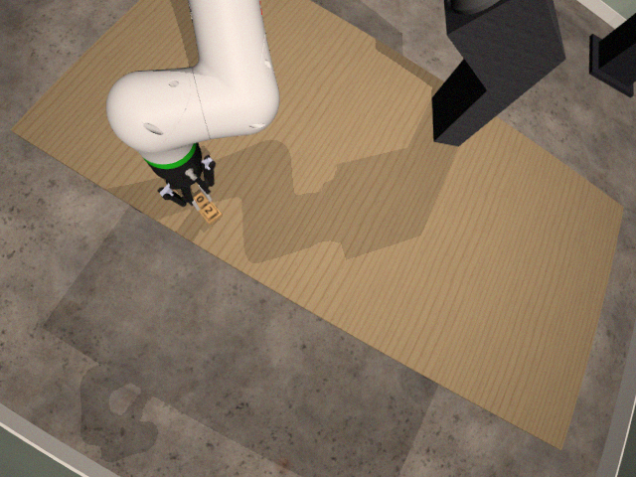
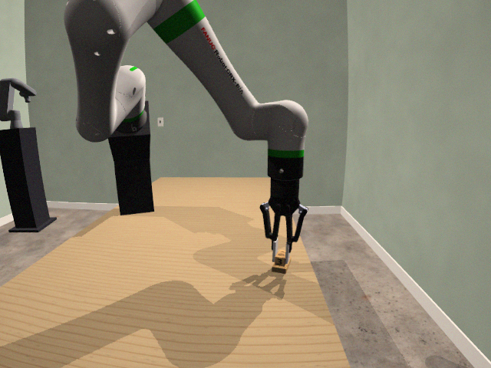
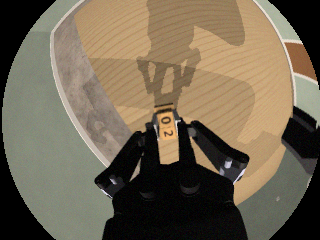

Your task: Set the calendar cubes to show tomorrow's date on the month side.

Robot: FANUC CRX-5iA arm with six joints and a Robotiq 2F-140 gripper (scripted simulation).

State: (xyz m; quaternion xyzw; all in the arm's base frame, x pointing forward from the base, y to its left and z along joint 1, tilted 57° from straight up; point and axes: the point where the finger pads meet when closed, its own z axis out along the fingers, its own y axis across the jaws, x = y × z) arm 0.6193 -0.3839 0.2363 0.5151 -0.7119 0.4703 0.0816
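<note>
The wooden tray is 1 cm ahead of my hand, 1 cm to the left of it and 5 cm below it.
</note>
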